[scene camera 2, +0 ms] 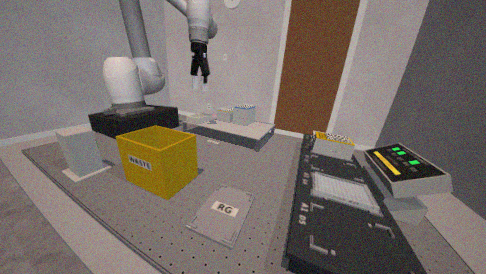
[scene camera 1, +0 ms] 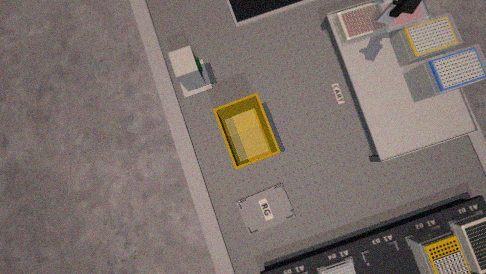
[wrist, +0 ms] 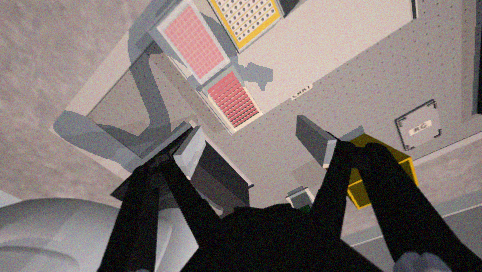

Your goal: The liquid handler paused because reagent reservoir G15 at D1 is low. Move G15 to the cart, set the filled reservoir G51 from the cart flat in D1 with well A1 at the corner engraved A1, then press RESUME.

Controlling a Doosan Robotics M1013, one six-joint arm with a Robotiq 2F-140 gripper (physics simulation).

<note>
The gripper is open, with nothing in its grasp. Also in view: a trough reservoir with red channels. A pink plate rests on a cart. Also in view: a clear well plate.
</note>
